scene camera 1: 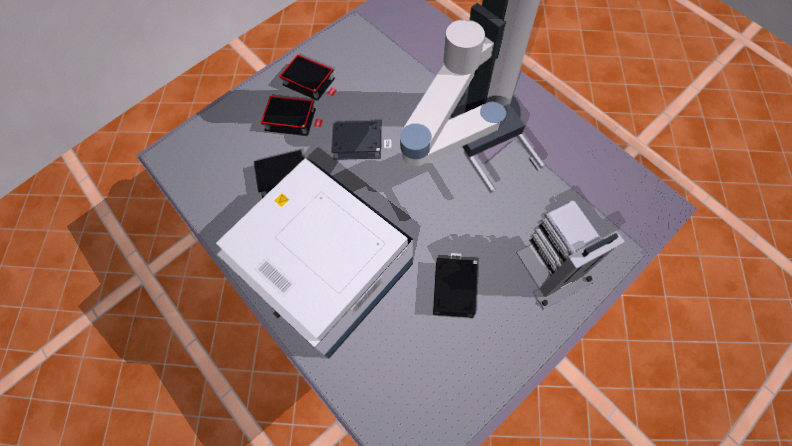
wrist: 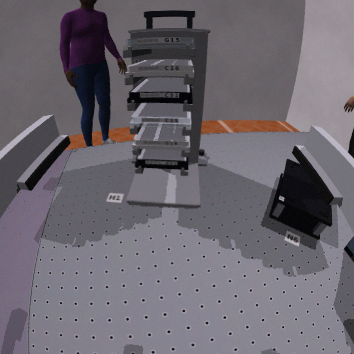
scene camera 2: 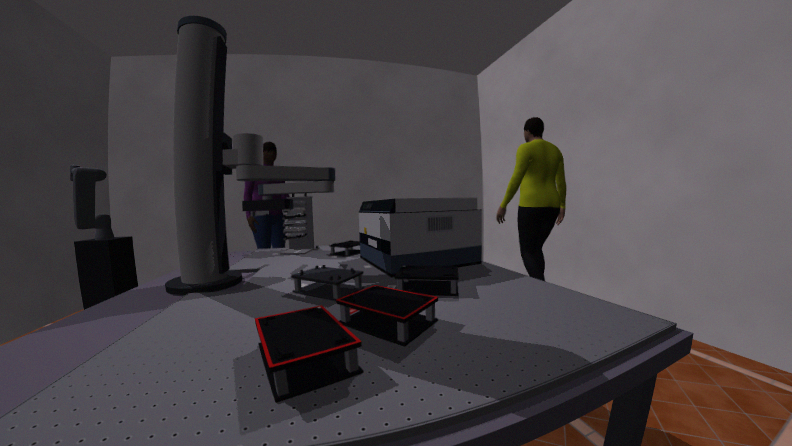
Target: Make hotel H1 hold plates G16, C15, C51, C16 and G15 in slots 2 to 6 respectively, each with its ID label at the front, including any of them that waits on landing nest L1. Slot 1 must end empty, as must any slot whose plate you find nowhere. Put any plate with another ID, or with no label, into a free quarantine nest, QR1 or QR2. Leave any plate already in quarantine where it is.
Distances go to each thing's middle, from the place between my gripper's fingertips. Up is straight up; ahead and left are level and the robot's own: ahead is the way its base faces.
Right now my hand is 2 cm short of the plate G51 (wrist: 149, 158), 20 cm to the right of it and 13 cm above it. Round my hand: hotel H1 (scene camera 1: 556, 281) (5 cm ahead, 28 cm to the left, 7 cm below); dark grey nest (scene camera 1: 353, 137) (18 cm ahead, 52 cm to the right, 17 cm below); black nest N6 (scene camera 1: 455, 285) (30 cm ahead, 8 cm to the left, 17 cm below).
